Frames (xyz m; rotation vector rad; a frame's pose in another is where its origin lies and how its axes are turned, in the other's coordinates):
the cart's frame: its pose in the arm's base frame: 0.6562 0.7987 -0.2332 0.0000 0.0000 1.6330
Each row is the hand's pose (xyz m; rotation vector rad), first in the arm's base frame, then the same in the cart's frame.
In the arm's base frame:
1: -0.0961 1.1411 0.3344 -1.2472 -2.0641 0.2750
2: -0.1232 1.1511 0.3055 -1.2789 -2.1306 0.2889
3: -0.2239 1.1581 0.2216 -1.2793 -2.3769 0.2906
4: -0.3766 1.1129 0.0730 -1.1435 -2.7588 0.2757
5: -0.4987 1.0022 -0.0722 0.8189 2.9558 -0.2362
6: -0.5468 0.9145 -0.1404 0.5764 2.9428 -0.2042
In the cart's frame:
1: 0.3885 0.7296 0.5676 -2.3963 -0.5127 -0.4794
2: 0.4002 0.7560 0.5387 -2.4518 -0.5320 -0.4101
3: 0.4134 0.8561 0.4548 -2.5951 -0.6919 -0.2285
4: 0.3778 1.0113 0.3062 -2.7218 -1.0287 0.0320
5: 0.2749 1.1400 0.1610 -2.7134 -1.4265 0.2349
6: 0.1904 1.1935 0.0928 -2.6431 -1.6603 0.3007

